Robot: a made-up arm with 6 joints.
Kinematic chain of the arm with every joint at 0, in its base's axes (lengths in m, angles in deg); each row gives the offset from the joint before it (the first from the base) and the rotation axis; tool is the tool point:
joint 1: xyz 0 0 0.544 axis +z
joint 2: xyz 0 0 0 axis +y
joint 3: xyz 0 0 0.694 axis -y
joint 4: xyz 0 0 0 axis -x
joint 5: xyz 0.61 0 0 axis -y
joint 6: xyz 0 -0.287 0 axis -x
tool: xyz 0 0 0
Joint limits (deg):
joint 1: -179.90..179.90
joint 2: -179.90..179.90
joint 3: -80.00..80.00
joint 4: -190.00..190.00
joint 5: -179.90..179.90
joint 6: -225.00..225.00
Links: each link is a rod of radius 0.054 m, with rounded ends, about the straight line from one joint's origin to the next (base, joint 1, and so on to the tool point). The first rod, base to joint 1, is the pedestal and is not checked.
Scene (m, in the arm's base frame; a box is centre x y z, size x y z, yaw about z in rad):
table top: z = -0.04
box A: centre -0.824 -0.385 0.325 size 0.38 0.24 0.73 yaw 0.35
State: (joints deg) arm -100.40 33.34 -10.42 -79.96 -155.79 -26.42
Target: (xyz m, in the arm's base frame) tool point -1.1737 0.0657 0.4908
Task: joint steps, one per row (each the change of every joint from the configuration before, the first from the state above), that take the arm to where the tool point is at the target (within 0.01 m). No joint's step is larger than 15 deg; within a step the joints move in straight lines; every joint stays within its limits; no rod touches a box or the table.
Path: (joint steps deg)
1: -11.83 -2.10 8.82 3.37 0.00 0.00
2: -11.83 -2.09 8.81 3.37 0.00 0.00
3: -11.83 -2.10 8.82 3.36 0.00 0.00
4: -11.83 -2.10 8.81 3.37 0.00 0.00
5: -9.16 12.82 8.64 3.75 0.00 0.00
6: -9.16 12.82 8.63 3.75 0.00 0.00
7: -9.16 12.83 8.64 3.75 0.00 0.00

